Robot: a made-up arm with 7 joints.
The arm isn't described. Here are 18 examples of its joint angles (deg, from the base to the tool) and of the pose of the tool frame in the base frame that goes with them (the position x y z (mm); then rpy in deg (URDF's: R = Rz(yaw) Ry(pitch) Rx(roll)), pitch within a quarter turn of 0, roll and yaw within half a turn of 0).
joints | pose
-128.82 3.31 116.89 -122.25 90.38 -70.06 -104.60 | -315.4 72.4 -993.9 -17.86 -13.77 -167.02
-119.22 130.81 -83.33 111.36 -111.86 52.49 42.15 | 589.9 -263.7 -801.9 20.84 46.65 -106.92
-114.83 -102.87 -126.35 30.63 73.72 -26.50 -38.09 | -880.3 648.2 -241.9 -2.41 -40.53 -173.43
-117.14 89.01 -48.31 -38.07 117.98 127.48 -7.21 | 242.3 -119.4 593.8 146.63 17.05 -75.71
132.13 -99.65 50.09 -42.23 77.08 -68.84 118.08 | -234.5 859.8 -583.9 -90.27 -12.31 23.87
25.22 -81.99 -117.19 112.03 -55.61 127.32 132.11 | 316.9 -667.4 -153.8 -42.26 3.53 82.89
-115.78 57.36 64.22 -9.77 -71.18 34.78 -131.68 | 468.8 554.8 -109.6 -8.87 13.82 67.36
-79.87 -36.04 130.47 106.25 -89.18 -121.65 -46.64 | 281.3 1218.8 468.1 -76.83 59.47 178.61
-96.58 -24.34 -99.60 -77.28 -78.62 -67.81 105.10 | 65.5 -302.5 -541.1 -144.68 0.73 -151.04
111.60 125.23 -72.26 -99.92 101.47 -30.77 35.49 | -324.1 -192.6 640.0 -117.37 -20.97 -155.07
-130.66 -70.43 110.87 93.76 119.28 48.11 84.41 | -555.6 681.7 35.9 -146.40 20.11 164.04
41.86 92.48 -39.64 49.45 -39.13 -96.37 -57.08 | -501.8 1204.4 518.2 -158.35 68.05 97.47
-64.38 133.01 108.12 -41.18 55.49 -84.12 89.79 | 867.7 -199.8 162.6 47.34 -74.52 146.42
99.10 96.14 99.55 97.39 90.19 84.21 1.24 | 176.7 638.8 -235.8 -4.74 -9.85 -9.66
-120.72 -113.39 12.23 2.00 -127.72 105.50 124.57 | 362.5 14.0 -598.9 58.97 -24.03 -102.64
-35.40 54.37 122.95 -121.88 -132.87 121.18 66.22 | 455.7 42.3 171.2 163.48 -73.85 -123.70
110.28 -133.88 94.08 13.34 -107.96 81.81 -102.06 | -313.7 369.3 -301.3 -112.83 -24.27 94.13
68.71 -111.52 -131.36 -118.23 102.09 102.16 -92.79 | -123.1 -51.3 -128.4 -71.30 -55.06 17.62
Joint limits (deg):
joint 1: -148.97..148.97
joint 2: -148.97..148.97
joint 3: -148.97..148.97
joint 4: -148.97..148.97
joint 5: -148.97..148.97
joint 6: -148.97..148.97
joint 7: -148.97..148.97
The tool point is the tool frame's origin. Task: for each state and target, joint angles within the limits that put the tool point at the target. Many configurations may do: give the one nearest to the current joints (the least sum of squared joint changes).
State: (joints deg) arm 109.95 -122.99 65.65 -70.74 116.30 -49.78 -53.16
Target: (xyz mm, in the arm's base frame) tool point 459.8 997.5 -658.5
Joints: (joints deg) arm 139.93 -103.49 31.17 -81.54 140.23 -30.45 -58.56
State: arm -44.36 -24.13 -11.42 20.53 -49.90 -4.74 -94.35
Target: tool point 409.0 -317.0 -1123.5
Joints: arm -31.69 -62.84 -0.06 0.28 -50.12 -19.90 -93.92
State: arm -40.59 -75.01 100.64 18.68 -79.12 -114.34 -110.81
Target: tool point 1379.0 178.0 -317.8
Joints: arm -44.19 -89.72 91.62 30.95 -76.17 -145.62 -112.33
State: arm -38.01 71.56 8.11 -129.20 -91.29 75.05 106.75
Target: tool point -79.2 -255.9 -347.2
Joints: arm -37.01 58.64 13.40 -135.17 -93.01 84.48 116.10
